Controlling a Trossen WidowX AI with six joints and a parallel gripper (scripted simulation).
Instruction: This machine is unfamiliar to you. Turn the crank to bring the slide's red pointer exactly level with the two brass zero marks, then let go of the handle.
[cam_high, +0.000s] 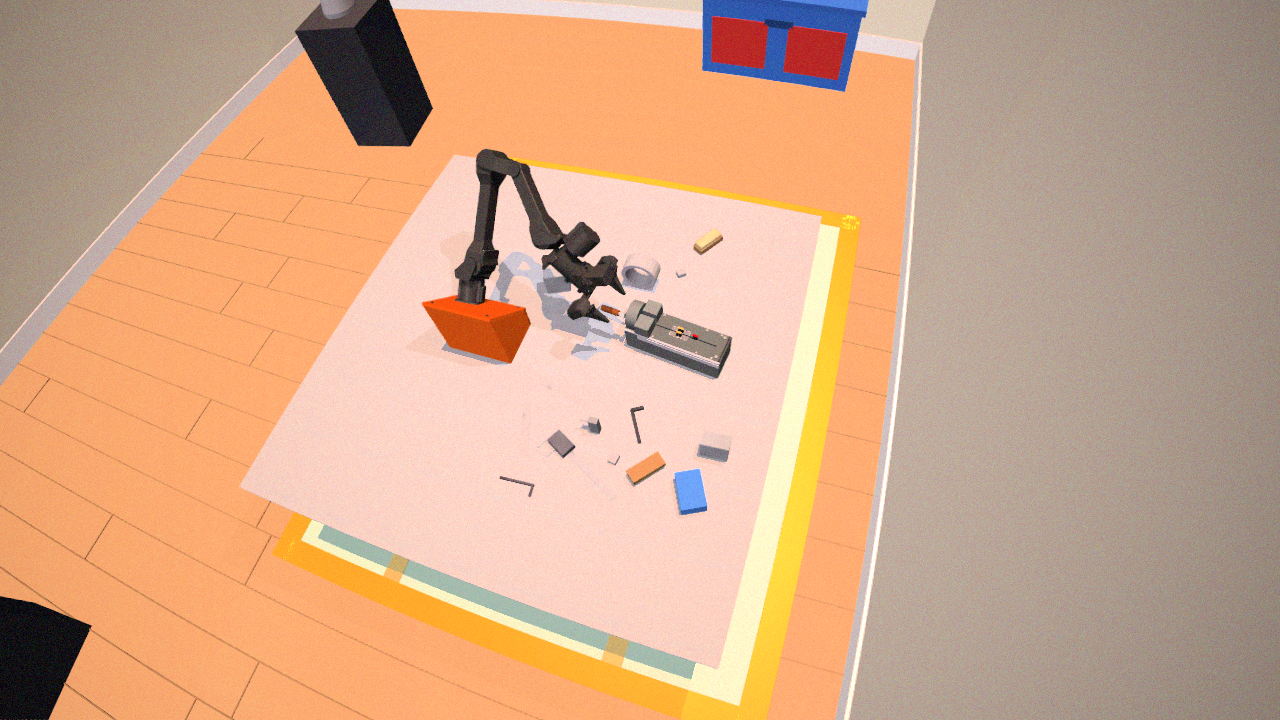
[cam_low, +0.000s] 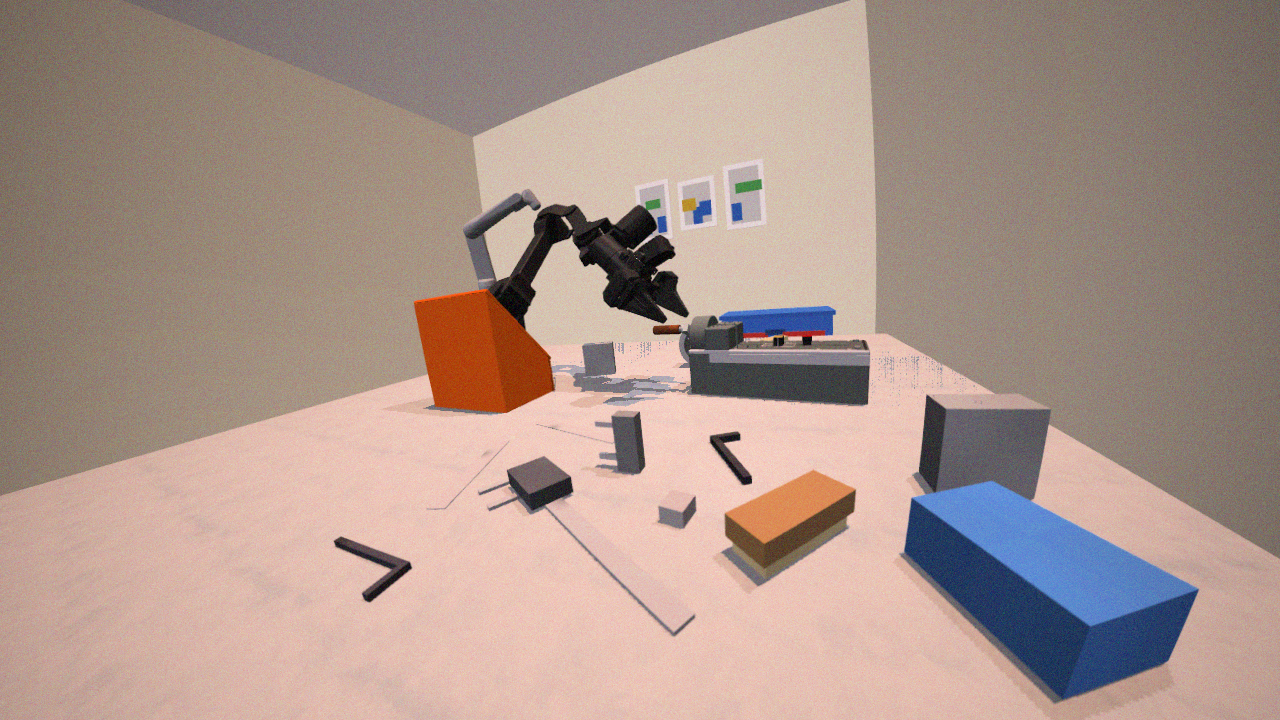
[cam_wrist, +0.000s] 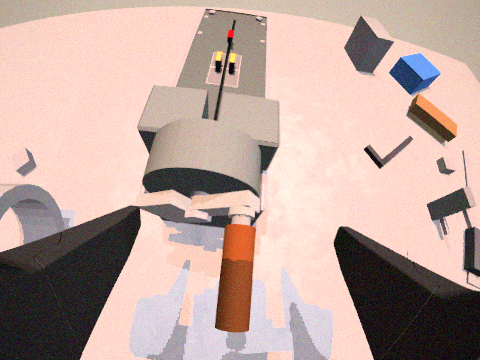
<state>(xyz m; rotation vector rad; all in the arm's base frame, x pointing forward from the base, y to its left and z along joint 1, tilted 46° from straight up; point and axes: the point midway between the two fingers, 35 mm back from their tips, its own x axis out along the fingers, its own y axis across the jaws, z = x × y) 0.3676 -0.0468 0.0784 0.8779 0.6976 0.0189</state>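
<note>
Right now the crank handle is 20 mm below my gripper tip and 20 mm behind it. From my gripper tip the other things lie so: red pointer: 200 mm ahead, 40 mm below, 30 mm to the right; then blue block: 410 mm to the right, 240 mm ahead, 110 mm below.
</note>
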